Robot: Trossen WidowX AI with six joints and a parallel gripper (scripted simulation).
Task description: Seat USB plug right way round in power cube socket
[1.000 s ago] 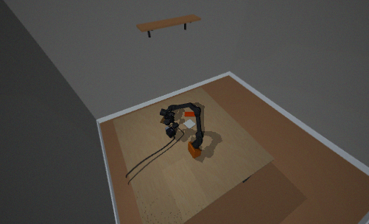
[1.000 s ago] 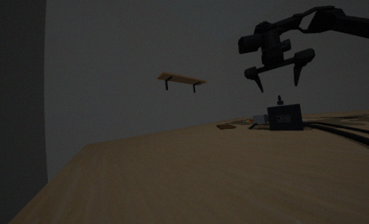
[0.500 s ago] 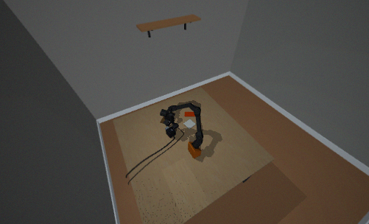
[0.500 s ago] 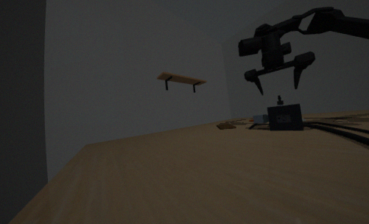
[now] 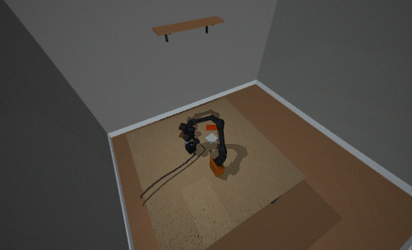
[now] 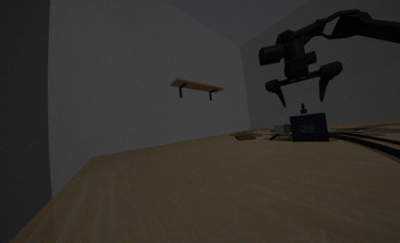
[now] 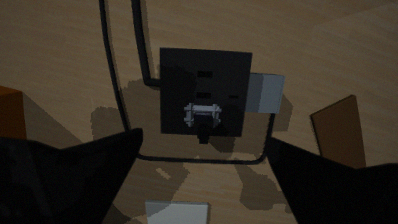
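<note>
The metal USB plug is 20 mm below my gripper tip. Round my gripper tip: flat brown plate (230 mm ahead, 10 mm to the right, 110 mm below).
</note>
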